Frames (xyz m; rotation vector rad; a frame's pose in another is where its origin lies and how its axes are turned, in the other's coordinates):
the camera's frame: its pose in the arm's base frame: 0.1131 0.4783 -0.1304 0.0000 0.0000 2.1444
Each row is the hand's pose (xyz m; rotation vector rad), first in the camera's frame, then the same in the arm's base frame.
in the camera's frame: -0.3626 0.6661 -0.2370 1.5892 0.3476 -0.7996
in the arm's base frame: -0.2496 -0.1877 -0.3674 0.4578 1.5727 0.8706
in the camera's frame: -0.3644 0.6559 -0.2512 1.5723 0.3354 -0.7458
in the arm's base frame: -0.2401 -0.1837 -0.3816 0.4655 1.5690 0.9306
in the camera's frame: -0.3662 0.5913 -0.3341 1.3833 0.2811 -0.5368
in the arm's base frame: -0.1848 -0.1502 -0.4645 0.4431 1.4420 1.2318
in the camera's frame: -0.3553 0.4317 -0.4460 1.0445 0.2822 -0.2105
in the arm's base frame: -0.0567 -0.0544 -0.5764 0.2897 1.2115 1.6974
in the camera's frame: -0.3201 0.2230 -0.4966 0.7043 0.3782 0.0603
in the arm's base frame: 0.0995 0.0884 -0.6270 0.0057 0.9777 2.0672
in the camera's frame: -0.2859 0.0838 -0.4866 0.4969 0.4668 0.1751
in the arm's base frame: 0.1979 0.1927 -0.6170 -0.2162 0.8274 2.2166
